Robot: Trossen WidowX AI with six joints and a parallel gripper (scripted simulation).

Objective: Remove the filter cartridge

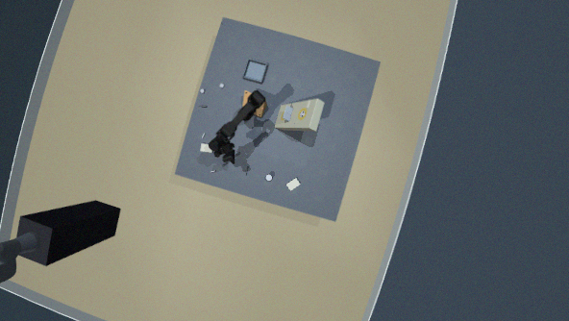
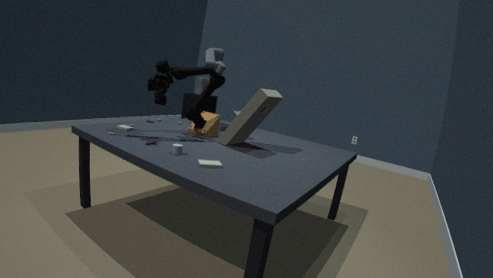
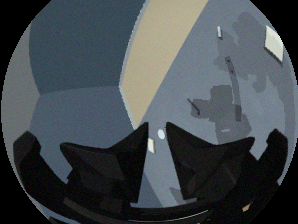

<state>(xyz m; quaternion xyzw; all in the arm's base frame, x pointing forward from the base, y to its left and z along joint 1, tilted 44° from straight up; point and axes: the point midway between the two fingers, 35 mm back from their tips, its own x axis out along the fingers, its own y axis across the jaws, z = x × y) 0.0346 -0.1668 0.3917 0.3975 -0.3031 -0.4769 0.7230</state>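
Now: gripper tip 410 mm to the right of the round grey filter cartridge, 350 mm short of it and 20 mm below it. The rest, counted from my gripper tip: beige service panel: 410 mm to the left, 310 mm ahead, 50 mm below; square grey tray: 700 mm to the left, 200 mm below, 90 mm behind.
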